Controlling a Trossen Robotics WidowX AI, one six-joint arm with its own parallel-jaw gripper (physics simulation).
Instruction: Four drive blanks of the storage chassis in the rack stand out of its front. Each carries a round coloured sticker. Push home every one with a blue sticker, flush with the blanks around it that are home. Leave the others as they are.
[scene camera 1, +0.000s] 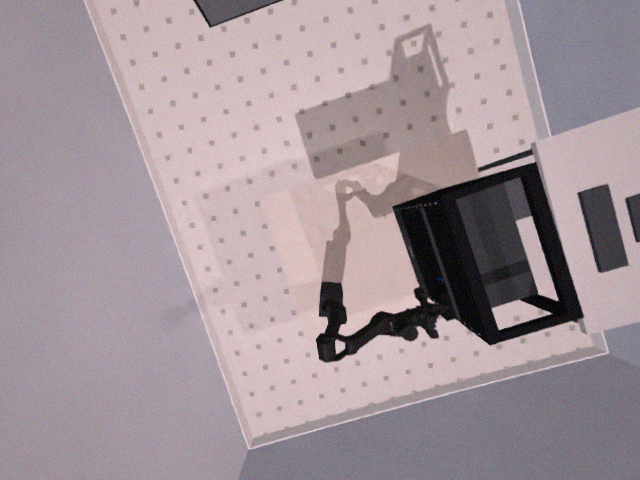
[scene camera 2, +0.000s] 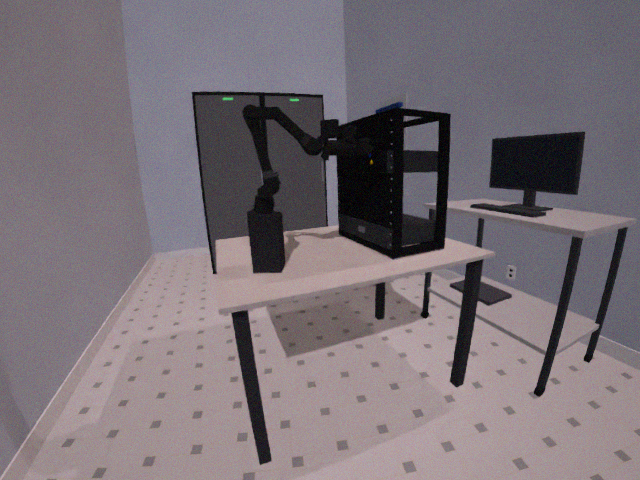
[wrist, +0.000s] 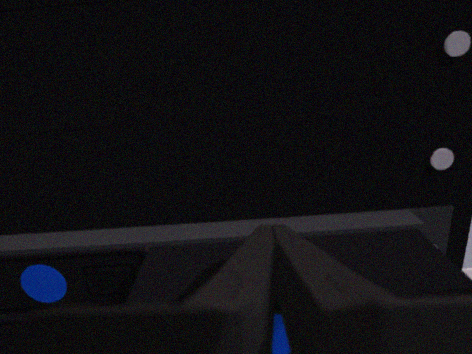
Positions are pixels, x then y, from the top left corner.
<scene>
A black rack shows in scene camera 1 (463, 242), in scene camera 2 and in the wrist view. One and the same spot on the black rack: (wrist: 148, 148) is (scene camera 2: 374, 143).
</scene>
